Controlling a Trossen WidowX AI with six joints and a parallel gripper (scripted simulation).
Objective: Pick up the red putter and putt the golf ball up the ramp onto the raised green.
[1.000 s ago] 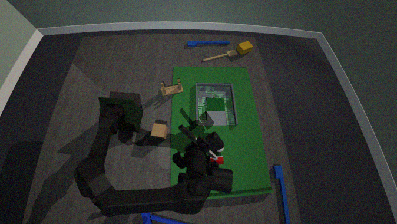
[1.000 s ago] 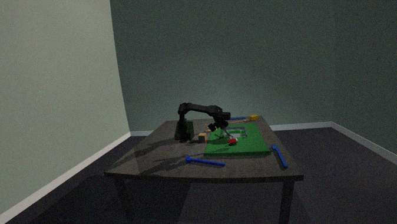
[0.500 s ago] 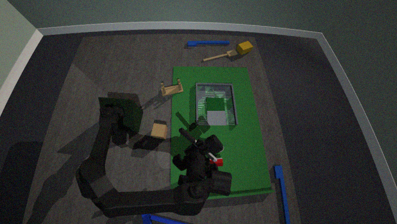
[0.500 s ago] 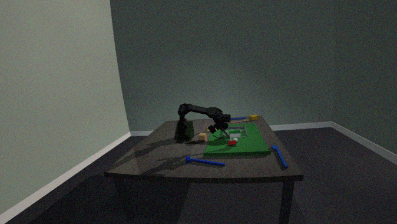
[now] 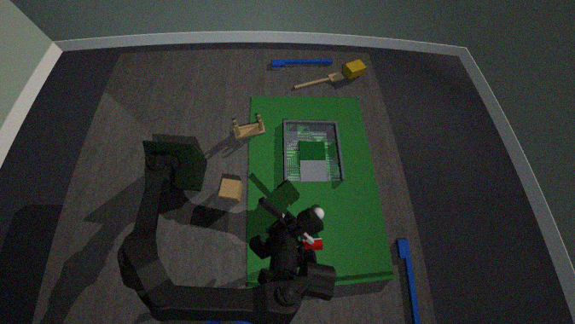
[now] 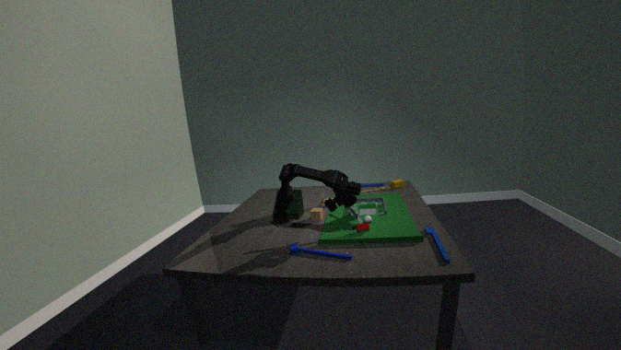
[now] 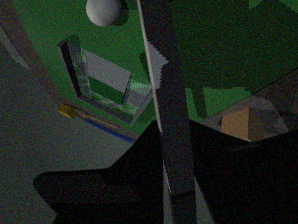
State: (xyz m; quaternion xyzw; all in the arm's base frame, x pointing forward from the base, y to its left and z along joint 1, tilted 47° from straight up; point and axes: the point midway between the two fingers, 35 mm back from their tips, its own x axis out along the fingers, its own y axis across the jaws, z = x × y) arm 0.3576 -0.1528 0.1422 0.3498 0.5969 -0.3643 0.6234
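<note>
Now: gripper tip 11 cm short of the white golf ball and 10 cm above it. The rest, counted from my gripper tip: green mat: 12 cm ahead, 15 cm to the left, 12 cm below; then wooden cube: 18 cm behind, 10 cm to the left, 9 cm below; then wooden stand: 12 cm behind, 35 cm to the left, 9 cm below.
</note>
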